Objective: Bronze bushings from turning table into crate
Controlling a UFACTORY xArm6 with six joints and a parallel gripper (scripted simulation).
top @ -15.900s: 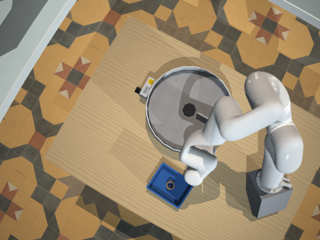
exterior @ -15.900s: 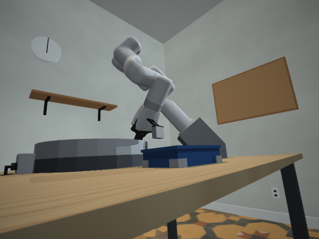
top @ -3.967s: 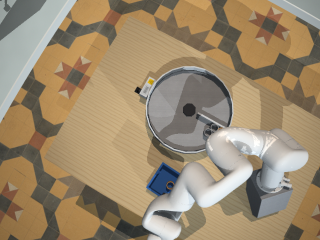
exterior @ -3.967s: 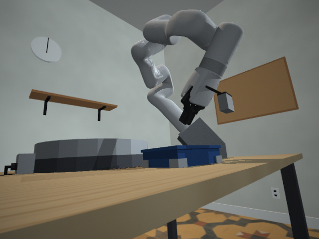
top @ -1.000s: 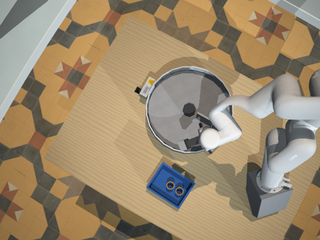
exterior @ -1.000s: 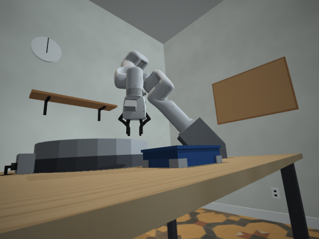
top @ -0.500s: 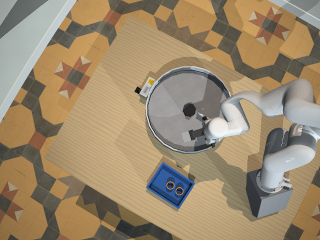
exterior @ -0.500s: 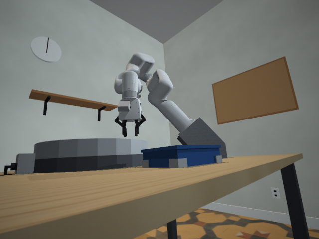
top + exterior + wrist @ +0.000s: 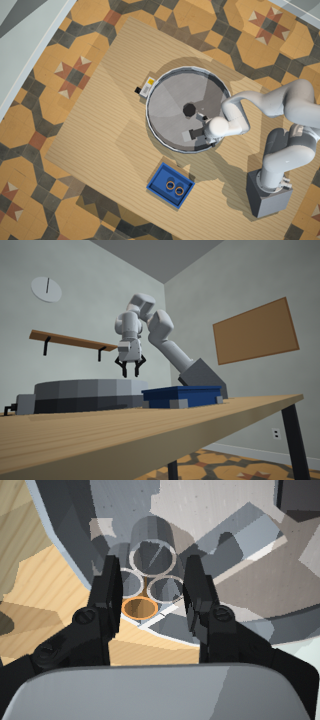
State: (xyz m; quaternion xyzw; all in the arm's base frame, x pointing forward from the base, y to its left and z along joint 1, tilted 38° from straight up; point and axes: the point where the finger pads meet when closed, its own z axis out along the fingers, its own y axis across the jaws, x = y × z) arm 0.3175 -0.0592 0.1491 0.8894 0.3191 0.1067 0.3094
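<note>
The turning table is 12 cm ahead of my hand, 10 cm to the right of it and 9 cm below it. From my hand the other things lie so: blue crate: 8 cm ahead, 29 cm to the left, 12 cm below.
</note>
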